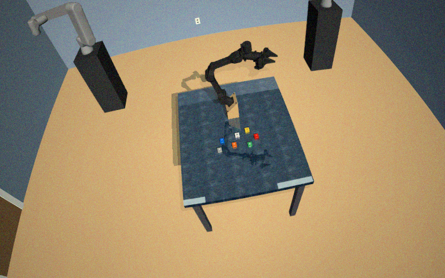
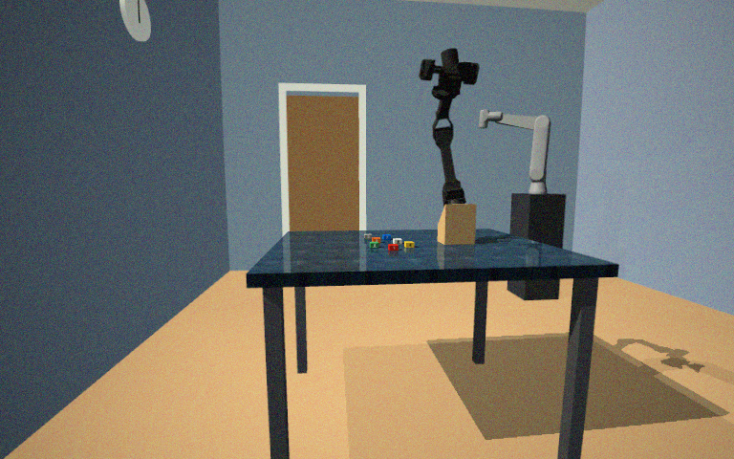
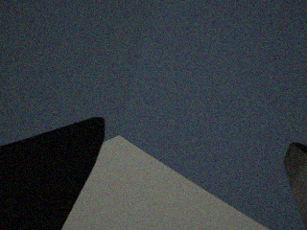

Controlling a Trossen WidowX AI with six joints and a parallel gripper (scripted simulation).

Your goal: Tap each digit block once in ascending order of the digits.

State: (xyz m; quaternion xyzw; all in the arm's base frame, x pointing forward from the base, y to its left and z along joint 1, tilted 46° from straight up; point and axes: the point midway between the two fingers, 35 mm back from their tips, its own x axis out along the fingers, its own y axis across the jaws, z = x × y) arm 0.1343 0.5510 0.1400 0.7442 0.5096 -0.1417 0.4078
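The red block is 13 cm ahead of my gripper tip, 17 cm to the right of it and 60 cm below it. The rest, counted from my gripper tip: green block 19 cm ahead, 23 cm to the right, 60 cm below; then white block 9 cm ahead, 31 cm to the right, 60 cm below; then yellow block 5 cm ahead, 23 cm to the right, 60 cm below.
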